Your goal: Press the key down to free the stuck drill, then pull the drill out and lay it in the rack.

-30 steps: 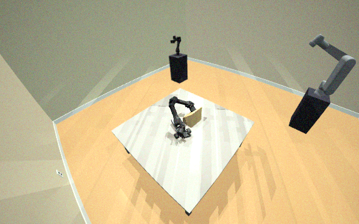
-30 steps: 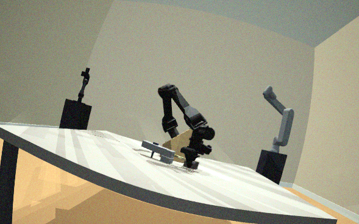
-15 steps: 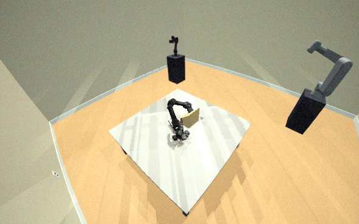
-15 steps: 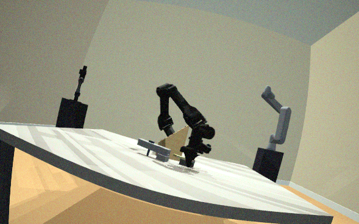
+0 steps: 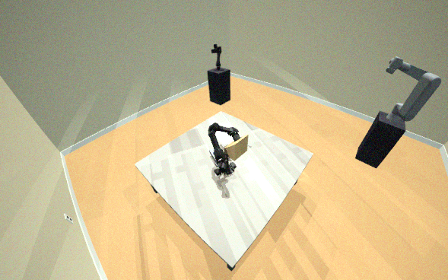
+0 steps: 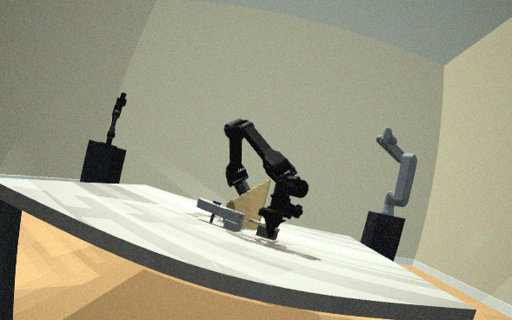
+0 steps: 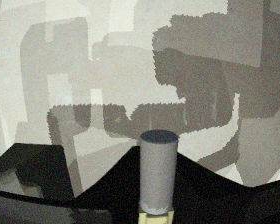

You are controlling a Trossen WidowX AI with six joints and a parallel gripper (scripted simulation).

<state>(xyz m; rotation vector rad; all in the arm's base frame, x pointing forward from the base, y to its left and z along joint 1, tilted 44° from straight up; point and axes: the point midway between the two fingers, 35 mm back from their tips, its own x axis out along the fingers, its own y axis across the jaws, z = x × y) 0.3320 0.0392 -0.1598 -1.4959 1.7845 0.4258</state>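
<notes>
Right now my gripper tip is 40 mm to the left of the drill, 40 mm below it and 10 mm past it. From my gripper tip the other things lie so: dark block 80 mm behind, 10 mm to the right; dark key 220 mm to the right, 70 mm behind, 40 mm above; grey fixture block 190 mm to the right, 70 mm behind, 30 mm above.
</notes>
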